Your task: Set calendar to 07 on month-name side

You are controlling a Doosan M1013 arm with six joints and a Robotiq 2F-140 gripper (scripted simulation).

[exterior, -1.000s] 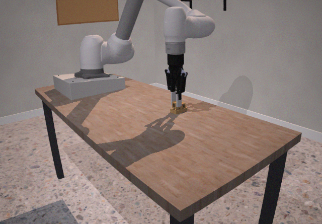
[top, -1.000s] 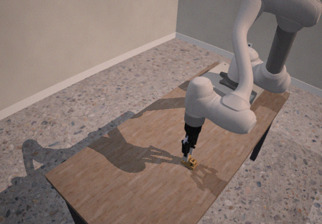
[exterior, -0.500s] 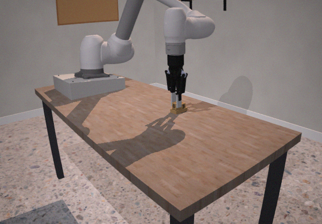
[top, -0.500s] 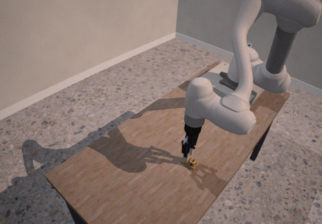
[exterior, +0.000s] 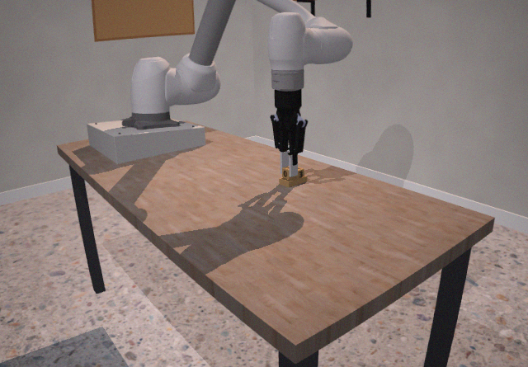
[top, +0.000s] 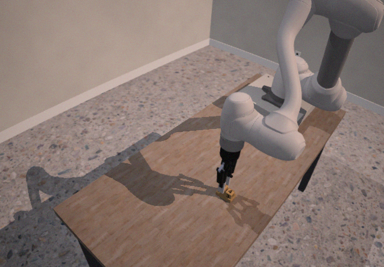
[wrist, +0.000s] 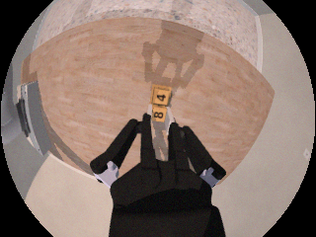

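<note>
The tray lies 5 cm below my hand and 2 cm to the left of it.
</note>
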